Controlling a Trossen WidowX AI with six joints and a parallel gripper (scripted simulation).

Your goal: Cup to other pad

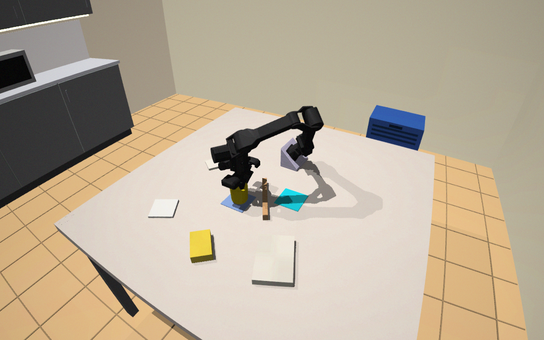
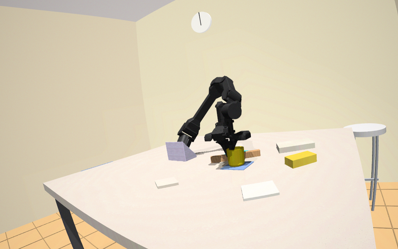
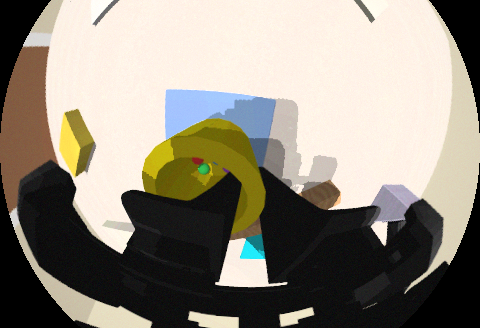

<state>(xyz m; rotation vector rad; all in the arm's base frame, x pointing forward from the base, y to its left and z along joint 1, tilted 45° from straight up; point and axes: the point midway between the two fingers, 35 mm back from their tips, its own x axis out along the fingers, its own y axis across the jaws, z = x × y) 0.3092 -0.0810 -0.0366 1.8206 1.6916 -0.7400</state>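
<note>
My gripper tip is 18 cm to the right of the cyan pad, 7 cm past it and 5 cm above it. Round my gripper tip: wooden bar: 9 cm to the left, 3 cm below, 2 cm behind; yellow cup: 3 cm ahead; yellow block: 30 cm ahead, 2 cm to the left, 2 cm below.
</note>
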